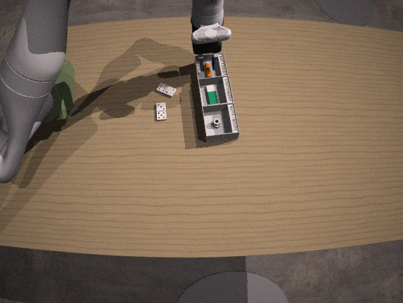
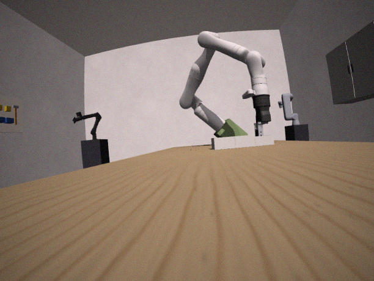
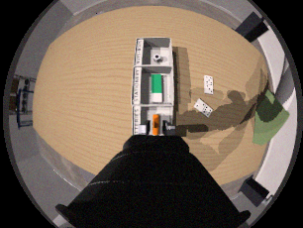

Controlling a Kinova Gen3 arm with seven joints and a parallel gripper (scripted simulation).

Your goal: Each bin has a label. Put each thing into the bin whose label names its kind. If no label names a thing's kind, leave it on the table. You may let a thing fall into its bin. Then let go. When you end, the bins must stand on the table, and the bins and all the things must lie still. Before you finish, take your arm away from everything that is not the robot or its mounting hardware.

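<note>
My gripper is now 4 cm above the orange battery. Round my hand: green block 8 cm to the right, 4 cm below.
</note>
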